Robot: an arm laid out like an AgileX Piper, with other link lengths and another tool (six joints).
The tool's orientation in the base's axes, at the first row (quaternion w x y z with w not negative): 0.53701 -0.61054 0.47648 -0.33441
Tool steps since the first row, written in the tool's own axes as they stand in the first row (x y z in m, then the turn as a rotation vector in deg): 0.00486 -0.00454 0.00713 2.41 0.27 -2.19; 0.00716 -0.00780 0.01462 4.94 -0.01 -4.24; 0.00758 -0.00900 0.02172 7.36 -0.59 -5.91; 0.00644 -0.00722 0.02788 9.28 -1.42 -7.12
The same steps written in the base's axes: 0.00914 -0.00231 0.00250 -1.30 -3.00 -0.08; 0.01750 -0.00205 0.00394 -2.31 -6.08 0.35; 0.02443 -0.00009 0.00365 -2.93 -8.94 0.99; 0.02934 0.00311 0.00080 -3.24 -11.18 1.85
